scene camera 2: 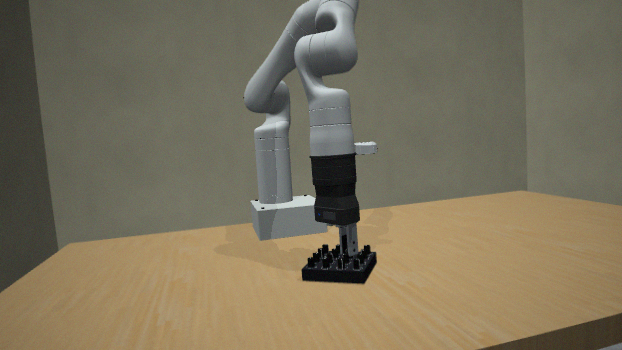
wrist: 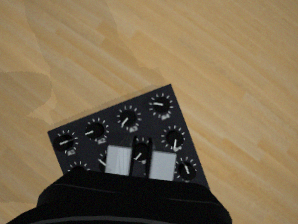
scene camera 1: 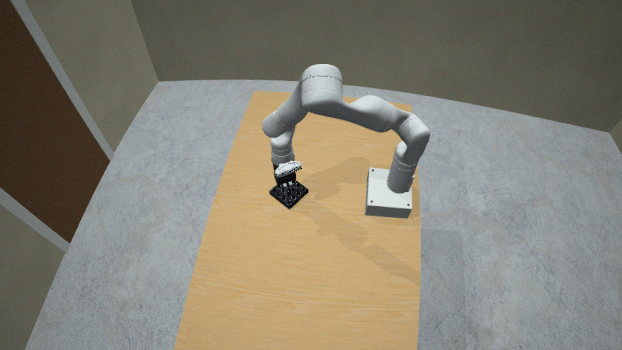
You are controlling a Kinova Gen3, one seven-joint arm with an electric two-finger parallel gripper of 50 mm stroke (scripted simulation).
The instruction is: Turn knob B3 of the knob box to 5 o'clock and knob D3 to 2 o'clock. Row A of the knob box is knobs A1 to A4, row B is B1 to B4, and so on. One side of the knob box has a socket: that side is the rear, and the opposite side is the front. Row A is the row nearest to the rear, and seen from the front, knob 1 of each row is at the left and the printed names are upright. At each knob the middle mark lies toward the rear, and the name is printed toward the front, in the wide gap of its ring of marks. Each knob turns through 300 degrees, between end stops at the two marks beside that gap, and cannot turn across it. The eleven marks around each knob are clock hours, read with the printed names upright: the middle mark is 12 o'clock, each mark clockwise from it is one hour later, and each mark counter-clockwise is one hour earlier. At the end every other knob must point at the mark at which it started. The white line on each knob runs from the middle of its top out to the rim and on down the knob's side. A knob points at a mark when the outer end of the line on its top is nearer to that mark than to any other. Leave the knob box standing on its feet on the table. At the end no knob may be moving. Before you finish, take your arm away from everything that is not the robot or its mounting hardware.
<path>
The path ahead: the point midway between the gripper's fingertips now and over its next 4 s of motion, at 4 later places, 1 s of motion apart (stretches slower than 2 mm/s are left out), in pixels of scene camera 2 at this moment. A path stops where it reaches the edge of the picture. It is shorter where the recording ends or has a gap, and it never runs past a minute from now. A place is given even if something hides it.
The gripper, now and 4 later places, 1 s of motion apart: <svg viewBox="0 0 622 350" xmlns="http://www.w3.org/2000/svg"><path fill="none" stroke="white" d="M349 253L346 247L348 233L349 227L347 222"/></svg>
</path>
